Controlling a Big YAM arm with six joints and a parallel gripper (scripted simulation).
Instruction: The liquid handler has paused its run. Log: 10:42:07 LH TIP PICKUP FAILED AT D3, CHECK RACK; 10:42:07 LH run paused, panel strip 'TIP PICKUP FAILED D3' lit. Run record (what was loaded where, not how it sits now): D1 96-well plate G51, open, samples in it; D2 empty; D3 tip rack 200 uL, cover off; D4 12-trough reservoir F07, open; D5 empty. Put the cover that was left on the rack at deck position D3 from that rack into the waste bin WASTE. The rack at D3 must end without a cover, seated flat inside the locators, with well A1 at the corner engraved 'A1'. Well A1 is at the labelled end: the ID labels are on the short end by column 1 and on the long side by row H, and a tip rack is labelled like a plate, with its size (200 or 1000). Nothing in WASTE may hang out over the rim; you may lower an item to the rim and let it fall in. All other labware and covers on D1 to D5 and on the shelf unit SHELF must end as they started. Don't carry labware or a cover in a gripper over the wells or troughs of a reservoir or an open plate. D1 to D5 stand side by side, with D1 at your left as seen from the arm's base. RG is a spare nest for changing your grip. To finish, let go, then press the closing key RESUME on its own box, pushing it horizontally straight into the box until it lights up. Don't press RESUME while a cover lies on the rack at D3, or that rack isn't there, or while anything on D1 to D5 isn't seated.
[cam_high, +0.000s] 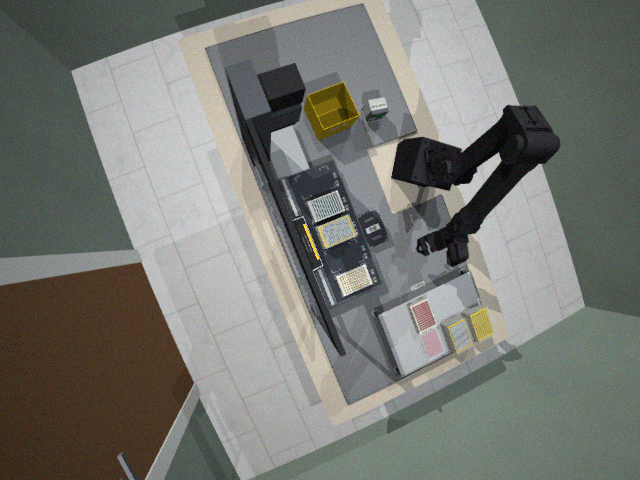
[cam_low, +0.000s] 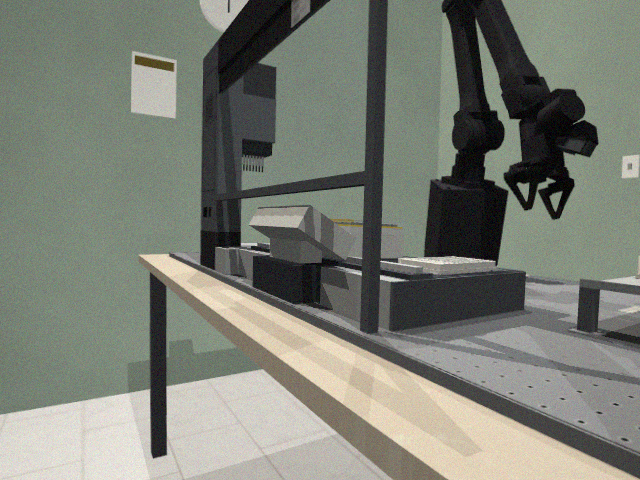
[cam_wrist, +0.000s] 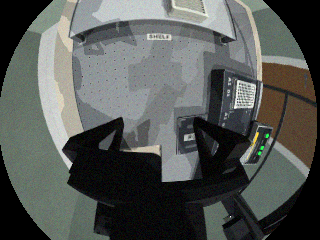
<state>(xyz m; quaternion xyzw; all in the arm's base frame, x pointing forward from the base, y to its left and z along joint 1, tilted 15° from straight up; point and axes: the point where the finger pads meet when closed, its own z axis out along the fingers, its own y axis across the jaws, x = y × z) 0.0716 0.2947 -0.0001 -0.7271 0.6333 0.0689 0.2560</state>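
Right now my hand is 33 cm short of the clear cover, 12 cm to the left of it and 4 cm above it. Also, from my hand: cream plate: 29 cm ahead, 9 cm below, 8 cm to the left; then yellow-framed tip rack: 32 cm ahead, 13 cm to the right, 6 cm below; then shelf unit: 34 cm to the left, 10 cm below, 2 cm behind.
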